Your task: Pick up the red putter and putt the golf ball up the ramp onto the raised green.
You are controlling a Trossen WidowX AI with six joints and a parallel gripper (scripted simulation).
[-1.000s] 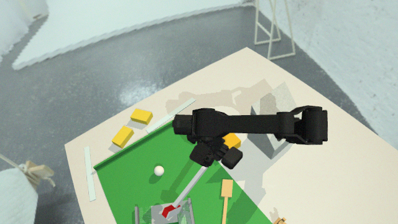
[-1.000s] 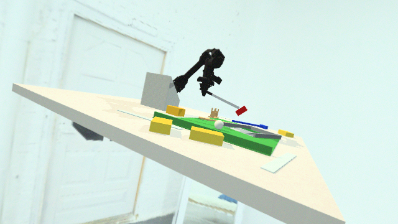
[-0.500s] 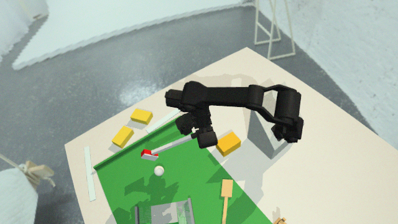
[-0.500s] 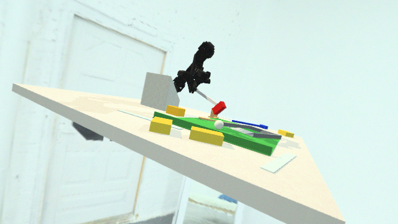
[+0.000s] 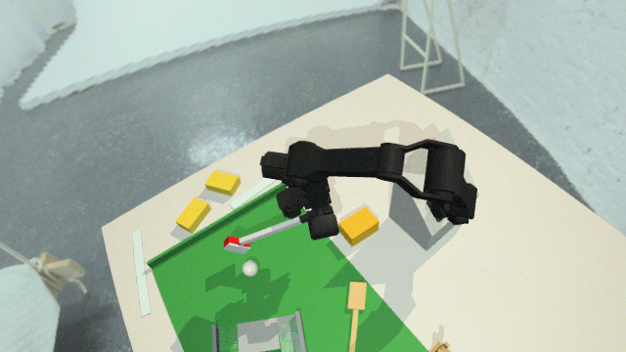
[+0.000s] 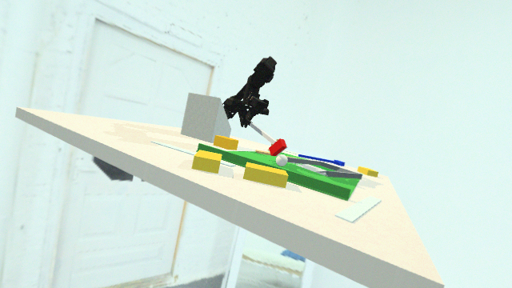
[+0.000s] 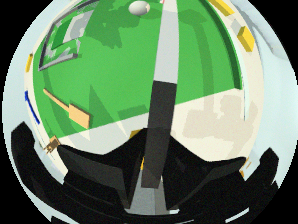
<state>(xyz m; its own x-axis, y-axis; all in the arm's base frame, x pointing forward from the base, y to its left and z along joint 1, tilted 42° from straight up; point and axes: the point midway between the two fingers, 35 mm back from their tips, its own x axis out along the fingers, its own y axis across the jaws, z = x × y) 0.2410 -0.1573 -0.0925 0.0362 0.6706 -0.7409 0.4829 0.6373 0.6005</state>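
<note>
Right now my gripper tip is 110 mm short of the red putter and 50 mm to the left of it. Round my gripper tip: blue putter (620 mm to the left, 270 mm ahead, 90 mm below); white golf ball (210 mm ahead, 80 mm below, 50 mm to the right); green mat (230 mm ahead, 110 mm to the left, 110 mm below).
</note>
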